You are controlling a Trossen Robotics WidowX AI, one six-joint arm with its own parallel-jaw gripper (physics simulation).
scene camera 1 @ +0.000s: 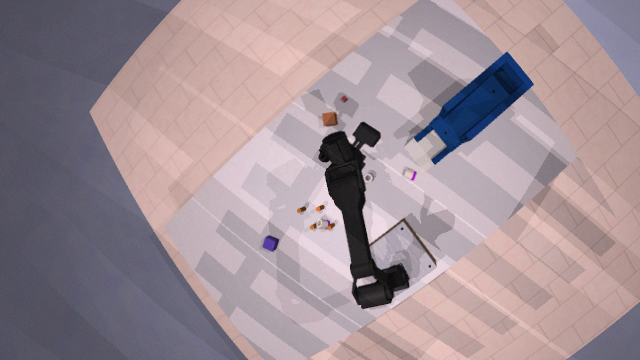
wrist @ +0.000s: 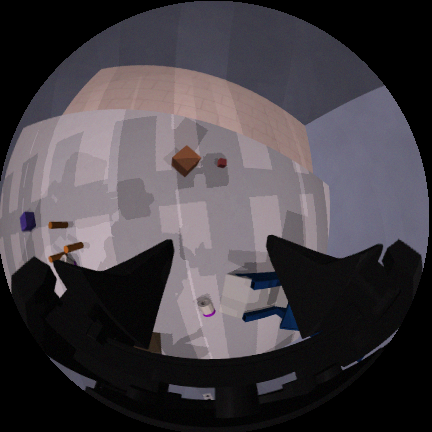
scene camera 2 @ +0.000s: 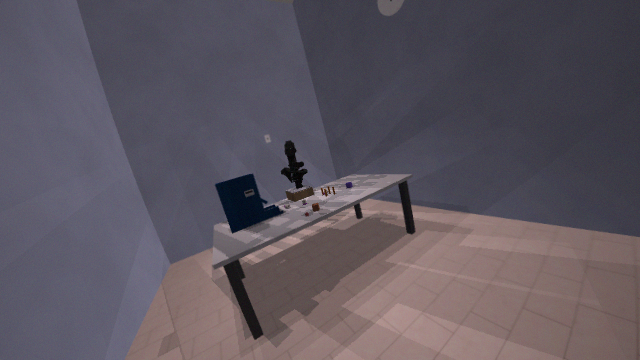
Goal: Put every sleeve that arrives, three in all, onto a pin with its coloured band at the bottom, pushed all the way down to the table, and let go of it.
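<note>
My gripper [wrist: 220, 243] is open and empty, high above the table. One white sleeve [scene camera 1: 369, 177] stands upright beside the arm in scene camera 1; its band is hidden there. A second sleeve [scene camera 1: 410, 175] [wrist: 206, 307] lies on its side near the chute, its magenta band at the end away from the wrist camera. A third sleeve [scene camera 1: 322, 224] stands upright among the orange pins, band at the bottom; I cannot tell whether a pin is inside. Pins show at the back left [scene camera 1: 301, 210] [wrist: 58, 225], back right [scene camera 1: 320, 207], front left [scene camera 1: 313, 227] and front right [scene camera 1: 331, 226].
A blue chute [scene camera 1: 467, 107] [scene camera 2: 240, 202] with a pale end piece [scene camera 1: 430, 145] [wrist: 236, 295] is at one side. An orange block [scene camera 1: 330, 119] [wrist: 186, 161], a small red cube [scene camera 1: 344, 99] [wrist: 221, 162] and a purple block [scene camera 1: 270, 243] [wrist: 27, 221] lie apart. A wood-edged box [scene camera 2: 300, 193] is by the arm's base.
</note>
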